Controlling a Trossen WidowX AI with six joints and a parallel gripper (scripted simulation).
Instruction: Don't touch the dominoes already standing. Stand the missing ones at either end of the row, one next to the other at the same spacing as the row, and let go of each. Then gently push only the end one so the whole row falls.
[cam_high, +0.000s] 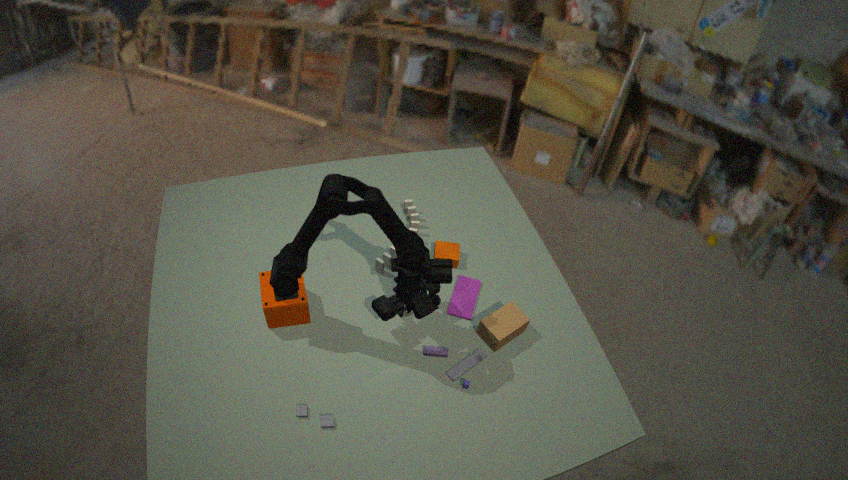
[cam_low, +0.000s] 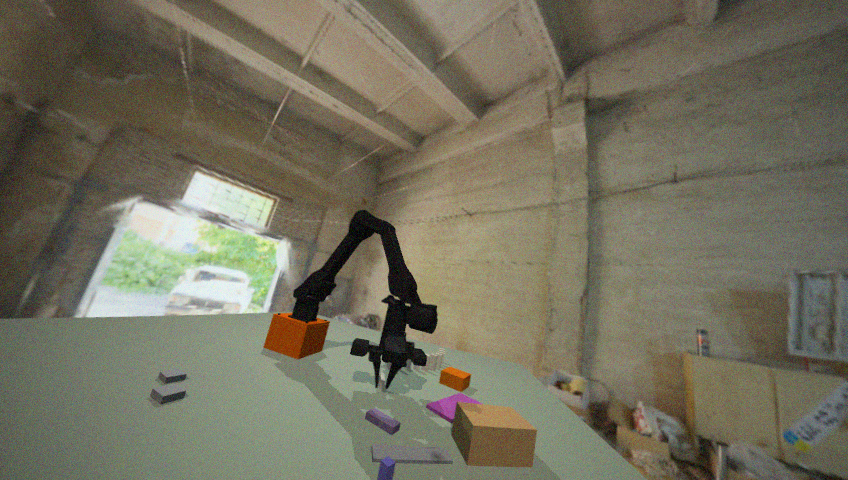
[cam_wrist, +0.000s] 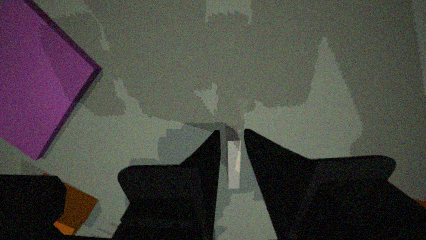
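The magenta slab lies 19 cm ahead of my gripper tip and 1 cm to the left of it. Round my gripper tip: grey slab 20 cm to the right, 11 cm ahead; orange block 19 cm ahead, 17 cm to the left, 1 cm above; tiny purple cube 26 cm to the right, 8 cm ahead, 1 cm above.
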